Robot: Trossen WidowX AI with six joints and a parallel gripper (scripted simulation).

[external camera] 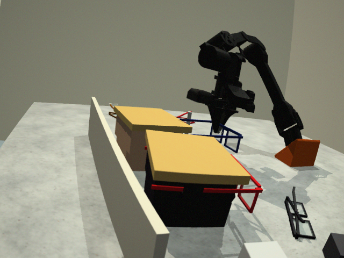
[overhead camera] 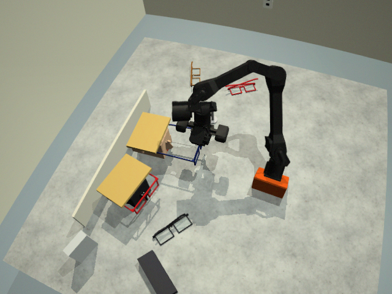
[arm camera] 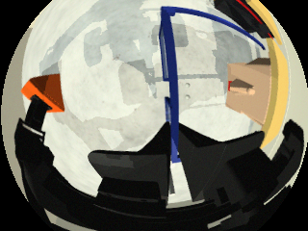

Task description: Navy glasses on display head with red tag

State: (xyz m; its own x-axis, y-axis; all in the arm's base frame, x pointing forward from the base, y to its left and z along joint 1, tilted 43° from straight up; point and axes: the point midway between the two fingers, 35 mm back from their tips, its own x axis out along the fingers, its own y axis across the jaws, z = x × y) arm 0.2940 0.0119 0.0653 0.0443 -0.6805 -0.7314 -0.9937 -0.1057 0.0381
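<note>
Now: the tan head 170 mm ahead of my gripper tip, 50 mm to the left of it and 10 mm below it. Also, from my gripper tip: black head 160 mm ahead, 280 mm to the left, 10 mm below; then cream board 300 mm ahead, 170 mm to the left, 10 mm below; then grey post 20 mm ahead, 150 mm to the right, 40 mm below.
</note>
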